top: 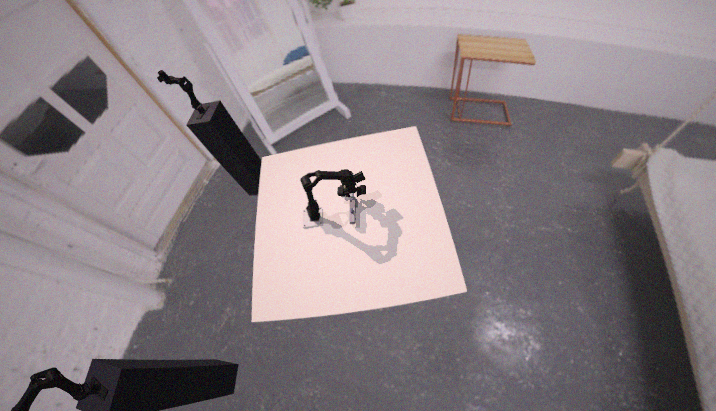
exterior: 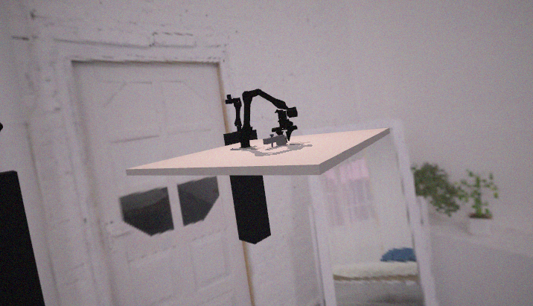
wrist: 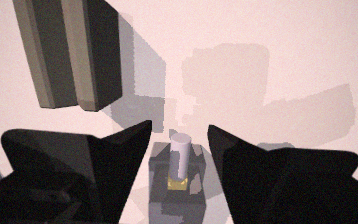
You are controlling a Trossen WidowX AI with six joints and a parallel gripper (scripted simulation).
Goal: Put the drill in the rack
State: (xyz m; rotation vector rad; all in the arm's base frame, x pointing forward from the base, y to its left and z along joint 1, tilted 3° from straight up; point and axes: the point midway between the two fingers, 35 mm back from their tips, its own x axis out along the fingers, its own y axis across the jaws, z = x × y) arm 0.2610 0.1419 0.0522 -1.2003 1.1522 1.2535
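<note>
The drill is 50 mm to the right of my gripper tip and 30 mm above it. The rest, counted from my gripper tip: blue key: 140 mm to the right, 30 mm above; grey stepped rack: 80 mm behind, 50 mm to the left.
</note>
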